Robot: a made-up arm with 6 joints. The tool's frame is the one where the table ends. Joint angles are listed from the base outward.
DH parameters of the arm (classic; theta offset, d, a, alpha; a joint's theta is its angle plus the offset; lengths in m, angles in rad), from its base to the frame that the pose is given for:
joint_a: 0 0.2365 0 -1.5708
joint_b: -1.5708 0 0.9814 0
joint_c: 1.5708 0.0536 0 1.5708
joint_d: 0 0.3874 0 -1.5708
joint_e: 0 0 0 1.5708
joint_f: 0 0.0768 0 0
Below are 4 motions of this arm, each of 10 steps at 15 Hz.
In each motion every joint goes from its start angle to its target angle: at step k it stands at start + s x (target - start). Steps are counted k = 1, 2, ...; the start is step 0. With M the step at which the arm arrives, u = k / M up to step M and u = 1 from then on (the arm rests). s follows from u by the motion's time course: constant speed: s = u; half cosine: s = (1 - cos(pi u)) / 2; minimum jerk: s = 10 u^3 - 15 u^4 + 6 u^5.
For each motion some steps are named. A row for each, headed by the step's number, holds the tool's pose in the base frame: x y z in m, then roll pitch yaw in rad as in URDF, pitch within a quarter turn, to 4 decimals.
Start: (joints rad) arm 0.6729 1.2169 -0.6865 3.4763 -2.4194 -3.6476
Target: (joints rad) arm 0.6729 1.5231 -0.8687 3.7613 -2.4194 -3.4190
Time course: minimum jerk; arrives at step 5
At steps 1, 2, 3, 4, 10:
1: 0.8443 0.7638 0.8191 3.0821 0.2690 -1.6979
2: 0.8654 0.7851 0.7384 3.0137 0.2671 -1.7101
3: 0.8868 0.8081 0.6223 2.9155 0.2589 -1.7287
4: 0.8961 0.8195 0.5385 2.8449 0.2488 -1.7422
10: 0.8974 0.8215 0.5198 2.8291 0.2461 -1.7452

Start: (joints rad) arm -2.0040 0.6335 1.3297 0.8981 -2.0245 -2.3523
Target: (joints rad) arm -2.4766 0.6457 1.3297 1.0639 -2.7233 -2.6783
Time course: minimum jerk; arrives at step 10
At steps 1, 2, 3, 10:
1: -0.3915 -0.8368 0.9318 -0.6970 0.4669 1.3536
2: -0.4094 -0.8258 0.9311 -0.6955 0.4763 1.2918
3: -0.4463 -0.8011 0.9293 -0.6956 0.4965 1.1582
10: -0.6826 -0.5687 0.9094 -0.8438 0.6199 0.0071

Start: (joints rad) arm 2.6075 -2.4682 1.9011 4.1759 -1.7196 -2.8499
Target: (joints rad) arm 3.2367 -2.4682 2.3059 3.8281 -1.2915 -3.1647
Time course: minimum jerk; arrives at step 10
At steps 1, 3, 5, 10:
1: 0.6136 -0.4961 -0.1917 -0.9040 1.3270 2.7269
3: 0.6393 -0.4232 -0.1757 -0.7188 1.3039 2.9769
5: 0.6641 -0.2626 -0.1462 -0.4600 1.2377 -2.9311
10: 0.6284 -0.0409 -0.1182 -0.3051 1.1470 -2.6552

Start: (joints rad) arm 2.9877 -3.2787 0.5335 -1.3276 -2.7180 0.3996
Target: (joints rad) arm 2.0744 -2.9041 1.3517 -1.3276 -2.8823 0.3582
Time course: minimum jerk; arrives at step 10
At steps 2, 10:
2: 0.0050 -0.0865 -1.0251 0.6420 0.2571 -1.4399
10: 0.1989 -0.5116 -0.7163 1.6510 -0.1270 -2.3959

